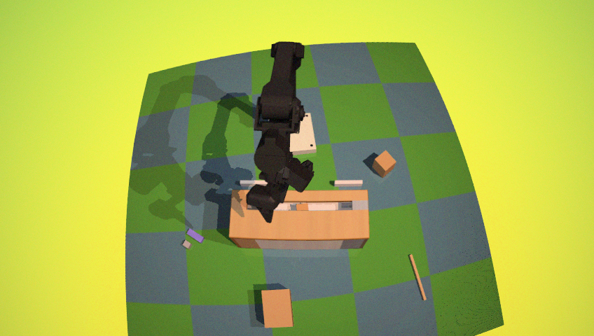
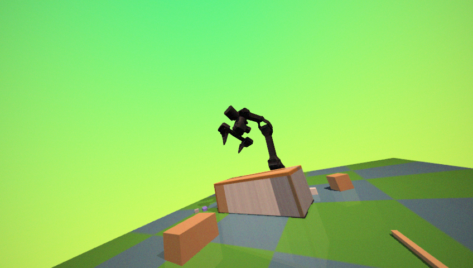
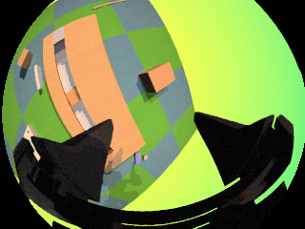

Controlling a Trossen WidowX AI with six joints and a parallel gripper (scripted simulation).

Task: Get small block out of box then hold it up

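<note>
Right now my gripper tip is 200 mm above the orange wooden box, 80 mm past it and 40 mm to the right of it. The rest, counted from my gripper tip: purple piece (290 mm to the right, 260 mm below, 20 mm ahead); grey cube (310 mm to the right, 260 mm below, 60 mm ahead); orange slab (240 mm below, 230 mm ahead).
</note>
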